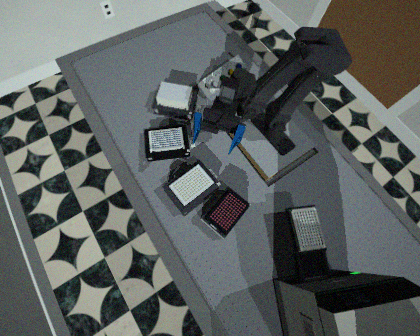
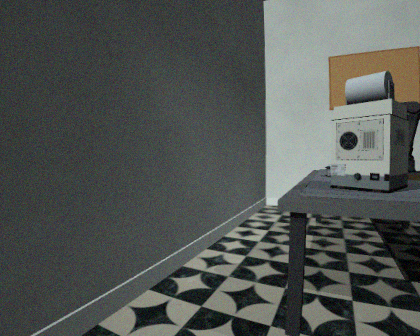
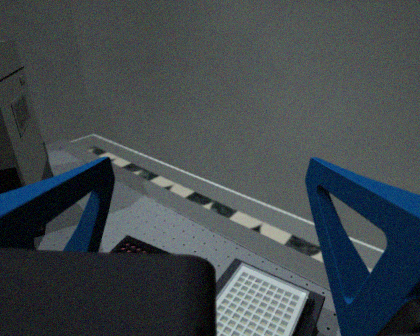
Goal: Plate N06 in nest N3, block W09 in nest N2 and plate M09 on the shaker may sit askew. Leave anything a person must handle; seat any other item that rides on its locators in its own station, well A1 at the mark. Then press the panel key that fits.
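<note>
A white-and-blue gridded plate (image 1: 166,140) lies in a black nest. A white well plate (image 1: 192,185) (image 3: 265,305) lies in the dark holder beside it, and a dark block with pink wells (image 1: 228,212) (image 3: 132,245) lies in another. A box-like device with a white top (image 1: 173,94) stands behind them. Labels are unreadable, so I cannot tell which is N06, W09 or M09, nor their exact seating. My gripper (image 1: 212,148) (image 3: 210,168) is open and empty, above the table beside the gridded plate's nest. The key panel (image 1: 212,82) is partly hidden by the arm.
A pale gridded plate (image 1: 307,228) lies on the extended tray of a large dark-looking instrument (image 1: 300,305). An L-shaped bar (image 1: 295,165) lies near the arm's base. A white machine (image 2: 367,145) with a roll on top stands at the table edge (image 2: 350,204).
</note>
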